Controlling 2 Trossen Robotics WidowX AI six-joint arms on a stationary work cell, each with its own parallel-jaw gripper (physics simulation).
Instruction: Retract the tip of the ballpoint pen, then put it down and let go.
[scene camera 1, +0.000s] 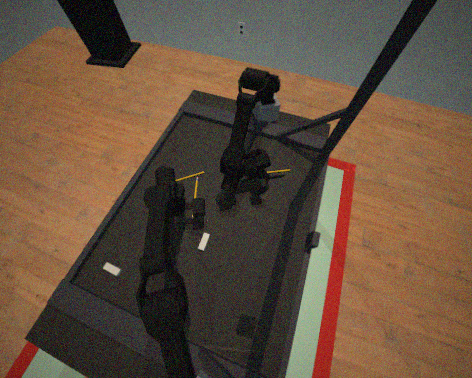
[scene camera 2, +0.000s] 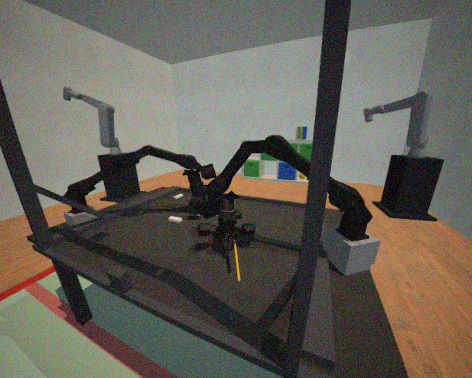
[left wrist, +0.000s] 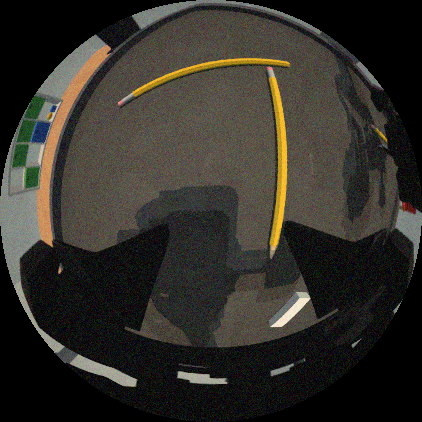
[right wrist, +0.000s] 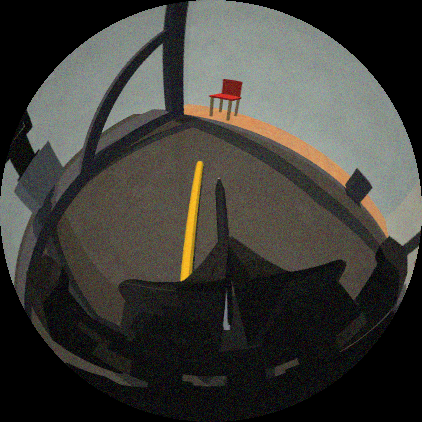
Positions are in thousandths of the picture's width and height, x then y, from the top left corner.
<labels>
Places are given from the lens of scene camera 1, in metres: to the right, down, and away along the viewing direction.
right gripper (scene camera 1: 571, 470): 0.14, -0.05, 0.81
dark frame post (scene camera 1: 865, 67): 0.40, -0.38, 0.43
</labels>
